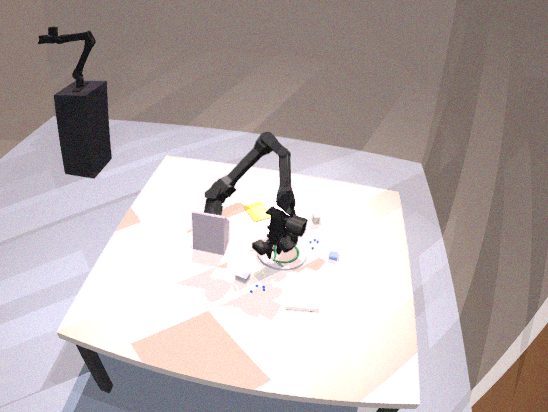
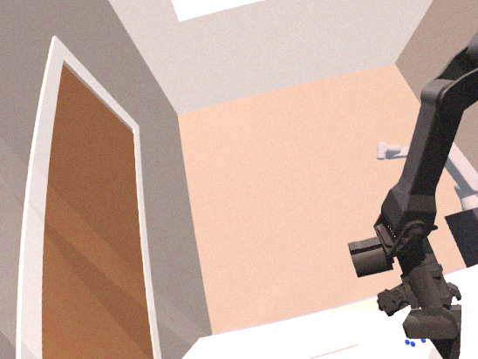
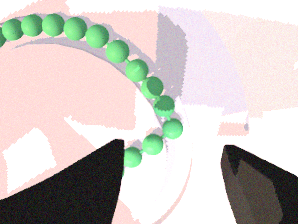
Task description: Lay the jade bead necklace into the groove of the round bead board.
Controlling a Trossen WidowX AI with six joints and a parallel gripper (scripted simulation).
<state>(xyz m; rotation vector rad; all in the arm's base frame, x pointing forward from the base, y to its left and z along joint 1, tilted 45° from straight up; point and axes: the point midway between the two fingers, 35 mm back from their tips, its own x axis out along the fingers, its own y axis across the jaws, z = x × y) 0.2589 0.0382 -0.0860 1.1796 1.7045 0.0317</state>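
Now: gripper tip 6 cm to the right of the round white bead board, 3 cm short of it and 2 cm above it. Round my gripper tip: yellow sheet (31 cm to the left, 11 cm behind, 3 cm below); then thin rod (23 cm to the right, 14 cm ahead, 3 cm below); then blue block (24 cm ahead, 8 cm to the left, 2 cm below).
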